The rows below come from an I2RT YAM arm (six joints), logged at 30 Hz.
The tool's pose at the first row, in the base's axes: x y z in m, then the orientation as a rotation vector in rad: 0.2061, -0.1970, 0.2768, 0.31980, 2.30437, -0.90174
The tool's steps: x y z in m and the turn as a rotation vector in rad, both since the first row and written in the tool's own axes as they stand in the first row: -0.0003, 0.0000, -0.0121, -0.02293, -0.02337, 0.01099; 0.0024, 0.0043, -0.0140, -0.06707, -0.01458, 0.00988; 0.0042, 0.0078, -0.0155, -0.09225, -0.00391, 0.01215; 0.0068, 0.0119, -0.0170, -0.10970, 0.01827, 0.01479; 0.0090, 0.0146, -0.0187, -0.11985, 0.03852, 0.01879; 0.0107, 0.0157, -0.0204, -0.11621, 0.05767, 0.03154; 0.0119, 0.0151, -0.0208, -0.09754, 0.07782, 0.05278
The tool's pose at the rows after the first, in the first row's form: 0.2006, -0.1888, 0.2838, 0.31024, 2.28771, -0.86859; 0.1995, -0.1844, 0.2809, 0.29466, 2.31196, -0.81734; 0.1989, -0.1808, 0.2788, 0.29185, 2.32951, -0.78656; 0.1980, -0.1768, 0.2758, 0.29864, 2.35464, -0.76463; 0.1966, -0.1736, 0.2739, 0.30916, 2.37498, -0.75050; 0.1950, -0.1717, 0.2732, 0.33508, 2.38650, -0.74852; 0.1936, -0.1719, 0.2730, 0.37785, 2.39045, -0.76033
